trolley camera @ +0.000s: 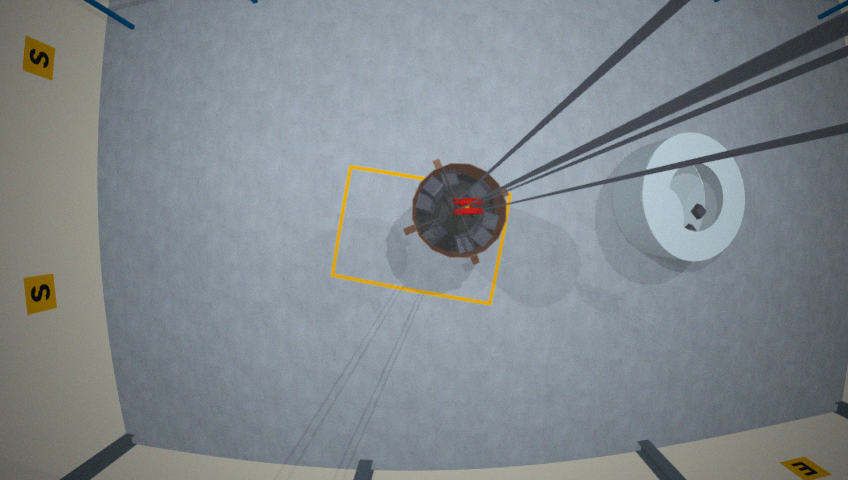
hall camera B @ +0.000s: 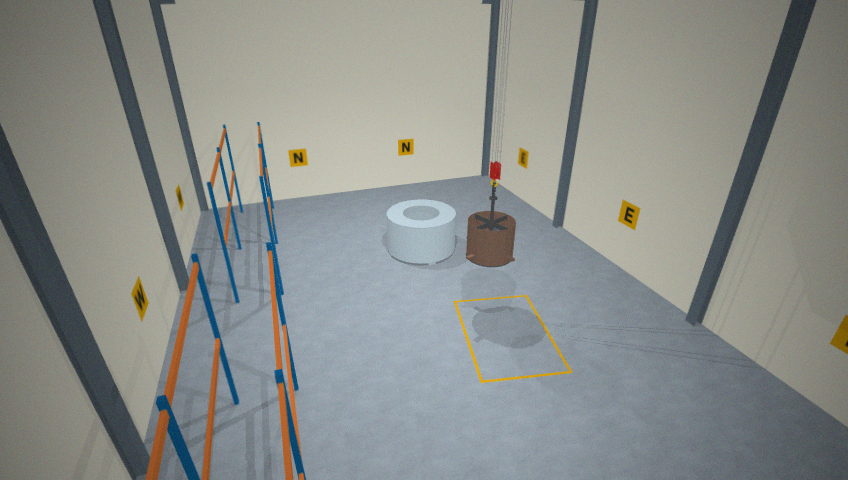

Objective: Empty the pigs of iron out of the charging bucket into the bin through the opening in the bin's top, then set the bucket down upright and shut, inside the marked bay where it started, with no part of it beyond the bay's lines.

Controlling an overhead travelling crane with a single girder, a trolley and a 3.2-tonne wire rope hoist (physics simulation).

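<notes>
The brown charging bucket [hall camera B: 489, 246] [trolley camera: 447, 224] hangs upright in the air from my hook [hall camera B: 493, 183] [trolley camera: 467, 206], which holds it by its central stem. Several grey pigs of iron [trolley camera: 424, 205] show around the inside of the bucket. Its underside is hidden. The pale round bin [hall camera B: 420, 242] [trolley camera: 660, 196] stands apart from the bucket, to its left in the hall view. Two dark lumps [trolley camera: 698, 211] show through its top opening. The yellow-lined bay [hall camera B: 526, 376] [trolley camera: 368, 281] is on the floor; in the trolley view the bucket overlaps its right part.
Blue and orange racks [hall camera B: 276, 309] stand along the west side. Grey columns [hall camera B: 734, 160] [trolley camera: 660, 460] line the walls. A red hook block [hall camera B: 495, 170] is above the hook, and its ropes cross over the bin in the trolley view. Bucket shadows fall in and near the bay.
</notes>
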